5 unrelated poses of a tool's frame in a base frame.
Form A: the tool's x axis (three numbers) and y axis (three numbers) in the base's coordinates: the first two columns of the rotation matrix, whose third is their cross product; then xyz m.
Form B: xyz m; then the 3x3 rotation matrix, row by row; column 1 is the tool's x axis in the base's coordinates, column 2 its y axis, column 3 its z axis. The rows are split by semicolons. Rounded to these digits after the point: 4 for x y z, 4 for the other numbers.
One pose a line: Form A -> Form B
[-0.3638 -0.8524 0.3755 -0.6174 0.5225 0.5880 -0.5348 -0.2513 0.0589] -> -0.5348 -0.2513 0.0589; -0.3638 -0.6174 -0.6974; -0.8524 0.5225 -0.0179; 0.3755 0.5880 -0.7164
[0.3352 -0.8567 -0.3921 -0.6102 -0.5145 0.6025 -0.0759 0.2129 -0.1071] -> -0.0759 0.2129 -0.1071; 0.3352 -0.6102 -0.7179; -0.8567 -0.5145 0.0373; -0.3921 0.6025 -0.6952
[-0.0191 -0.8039 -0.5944 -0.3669 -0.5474 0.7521 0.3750 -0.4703 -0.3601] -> 0.3750 -0.4703 -0.3601; -0.0191 -0.3669 -0.9300; -0.8039 -0.5474 0.2325; -0.5944 0.7521 -0.2845
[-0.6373 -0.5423 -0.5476 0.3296 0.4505 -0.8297 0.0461 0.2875 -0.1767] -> 0.0461 0.2875 -0.1767; -0.6373 0.3296 0.6966; -0.5423 0.4505 -0.7093; -0.5476 -0.8297 -0.1084
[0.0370 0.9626 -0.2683 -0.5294 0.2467 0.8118 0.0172 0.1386 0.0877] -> 0.0172 0.1386 0.0877; 0.0370 -0.5294 0.8476; 0.9626 0.2467 0.1120; -0.2683 0.8118 0.5187
